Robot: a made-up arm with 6 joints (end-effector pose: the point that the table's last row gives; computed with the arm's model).
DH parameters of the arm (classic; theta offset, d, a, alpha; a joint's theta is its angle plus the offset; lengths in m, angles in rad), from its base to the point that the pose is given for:
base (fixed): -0.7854 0 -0.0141 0
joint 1: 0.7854 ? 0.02 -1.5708
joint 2: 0.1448 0 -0.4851 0
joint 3: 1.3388 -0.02 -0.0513 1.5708
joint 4: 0 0.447 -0.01 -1.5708
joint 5: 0 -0.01 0.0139 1.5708
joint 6: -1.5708 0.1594 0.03 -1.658
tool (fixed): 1.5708 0 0 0
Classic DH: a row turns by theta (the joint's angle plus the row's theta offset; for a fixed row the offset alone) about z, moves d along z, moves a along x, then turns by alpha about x.
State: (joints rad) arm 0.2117 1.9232 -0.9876 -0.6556 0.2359 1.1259
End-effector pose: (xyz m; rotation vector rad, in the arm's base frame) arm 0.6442 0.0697 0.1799 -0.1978 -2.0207 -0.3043
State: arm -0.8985 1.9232 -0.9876 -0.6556 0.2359 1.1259
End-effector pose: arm 0.3343 -0.5495 0.1799 -1.3162 -1.7219 -0.9752
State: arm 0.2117 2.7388 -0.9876 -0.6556 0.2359 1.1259
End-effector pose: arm 0.4426 0.0264 -0.2772 -0.3610 -1.2523 -0.0307
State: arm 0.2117 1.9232 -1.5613 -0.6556 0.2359 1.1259
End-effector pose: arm 0.8131 0.1060 0.4673 -0.0355 -2.5439 -0.5245
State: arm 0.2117 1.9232 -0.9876 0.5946 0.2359 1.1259
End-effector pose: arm 0.6065 0.1410 0.1606 -0.6166 -1.3676 -1.5775
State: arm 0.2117 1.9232 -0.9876 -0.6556 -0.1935 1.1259
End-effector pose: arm 0.6870 0.1210 0.2011 0.1964 -2.2406 -0.5083
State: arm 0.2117 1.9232 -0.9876 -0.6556 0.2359 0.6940
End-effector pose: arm 0.6551 0.0686 0.1866 0.0343 -2.0281 0.1567
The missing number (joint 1, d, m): 0.19
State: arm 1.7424 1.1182 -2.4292 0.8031 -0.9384 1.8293
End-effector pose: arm 0.1180 -0.1246 1.2416 1.2953 1.8270 -1.9608
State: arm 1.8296 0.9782 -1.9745 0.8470 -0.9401 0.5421
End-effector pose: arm 0.1249 0.0267 1.1754 -1.4304 0.0991 2.7221
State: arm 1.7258 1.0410 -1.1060 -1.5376 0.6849 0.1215
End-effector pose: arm 0.0559 0.4023 0.8110 -0.9030 1.8836 -1.4037
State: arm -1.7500 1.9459 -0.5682 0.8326 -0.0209 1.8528
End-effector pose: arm -0.0910 -0.4409 0.0358 1.1672 -0.7262 1.4831
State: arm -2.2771 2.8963 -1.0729 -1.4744 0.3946 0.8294
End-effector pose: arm -0.4026 -0.2852 -0.3458 -0.9474 -0.7049 -1.2970
